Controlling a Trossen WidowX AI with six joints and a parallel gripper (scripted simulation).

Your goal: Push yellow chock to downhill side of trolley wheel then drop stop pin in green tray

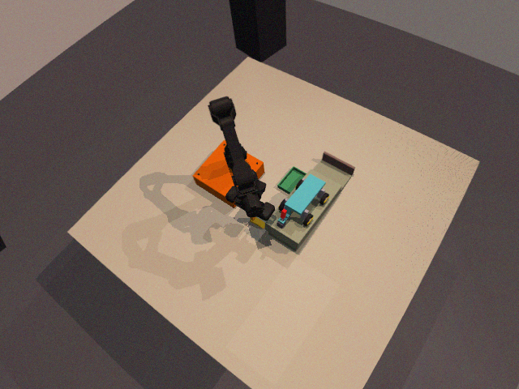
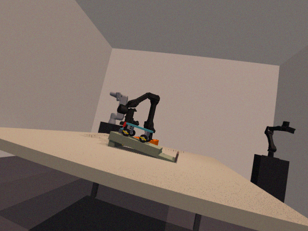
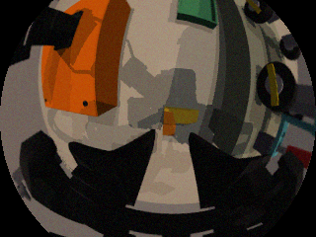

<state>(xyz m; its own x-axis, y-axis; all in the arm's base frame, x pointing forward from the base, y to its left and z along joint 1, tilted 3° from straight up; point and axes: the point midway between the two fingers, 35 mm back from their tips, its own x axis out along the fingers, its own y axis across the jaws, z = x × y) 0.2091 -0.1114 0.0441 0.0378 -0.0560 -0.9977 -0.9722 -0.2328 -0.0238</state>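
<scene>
Now: the yellow chock 20 mm ahead of my gripper tip, 10 mm to the left of it and 50 mm below it. Round my gripper tip: trolley 120 mm ahead, 160 mm to the left, 40 mm above; then red-headed stop pin 120 mm ahead, 50 mm to the left, 60 mm above; then green tray 20 mm behind, 240 mm to the left, 80 mm below.
</scene>
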